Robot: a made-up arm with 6 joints.
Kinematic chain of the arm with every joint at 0, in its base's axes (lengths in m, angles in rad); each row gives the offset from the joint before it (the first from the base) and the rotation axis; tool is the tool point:
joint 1: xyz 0 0 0.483 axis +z
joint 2: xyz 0 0 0 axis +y
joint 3: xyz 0 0 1.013 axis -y
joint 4: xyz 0 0 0 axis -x
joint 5: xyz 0.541 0 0 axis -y
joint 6: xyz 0 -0.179 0 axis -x
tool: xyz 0 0 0
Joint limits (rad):
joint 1: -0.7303..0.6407
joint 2: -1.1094..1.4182
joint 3: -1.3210..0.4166
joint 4: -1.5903..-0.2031
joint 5: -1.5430..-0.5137
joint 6: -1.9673..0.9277
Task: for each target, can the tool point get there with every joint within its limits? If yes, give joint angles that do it. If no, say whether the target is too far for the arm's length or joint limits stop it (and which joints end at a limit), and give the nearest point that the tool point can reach.
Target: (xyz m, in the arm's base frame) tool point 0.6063 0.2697 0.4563
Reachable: yes | joints 0.4957 1.0595 -0.6059 -1.2811 -0.8641 -0.0565
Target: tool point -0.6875 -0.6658 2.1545
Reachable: no: too far | nearest point -0.4691 -0.4543 1.6236 | short by 0.612 m
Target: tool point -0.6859 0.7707 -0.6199
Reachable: no: joint limits stop it (at a limit: joint 1, joint 2, joint 3, joint 4) | nearest point -0.3074 0.2799 0.6454 | short by 1.409 m
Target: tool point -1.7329 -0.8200 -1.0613
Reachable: no: too far | nearest point -0.3758 -0.1778 0.6454 | short by 2.273 m
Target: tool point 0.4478 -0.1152 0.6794
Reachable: yes | joints -0.0630 0.8497 -1.0153 -1.0648 -0.9400 -0.1129
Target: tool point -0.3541 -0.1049 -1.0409
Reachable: no: joint limits stop it (at a limit: joint 1, joint 2) | nearest point 0.4451 -0.5139 0.1781 | short by 1.514 m
